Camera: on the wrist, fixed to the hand. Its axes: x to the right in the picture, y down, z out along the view.
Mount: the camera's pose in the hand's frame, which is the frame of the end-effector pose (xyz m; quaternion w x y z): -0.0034 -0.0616 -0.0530 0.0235 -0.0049 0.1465 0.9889
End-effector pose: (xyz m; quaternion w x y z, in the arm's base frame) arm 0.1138 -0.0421 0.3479 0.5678 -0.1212 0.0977 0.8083
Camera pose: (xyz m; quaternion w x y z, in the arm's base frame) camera 0.1774 -0.0401 0.2973 0.8009 0.0274 -0.2014 -0.5632
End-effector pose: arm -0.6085 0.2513 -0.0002 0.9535 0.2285 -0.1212 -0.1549
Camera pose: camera -0.6104 0.2214 -0.0758 0.1945 -0.0965 -0.0884 0.9721
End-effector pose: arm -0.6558 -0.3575 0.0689 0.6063 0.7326 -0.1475 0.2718
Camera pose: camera -0.6366 -0.2929 0.0234 0.2293 0.1714 0.6405 -0.7126
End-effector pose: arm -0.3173 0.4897 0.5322 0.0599 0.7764 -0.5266 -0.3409
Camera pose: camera -0.2388 0.5055 0.5462 0.4195 -0.4529 -0.7698 0.1624
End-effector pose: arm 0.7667 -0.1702 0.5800 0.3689 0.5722 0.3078 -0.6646
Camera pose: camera 0.7433 -0.0925 0.5743 0.6236 0.4134 -0.5013 0.4345
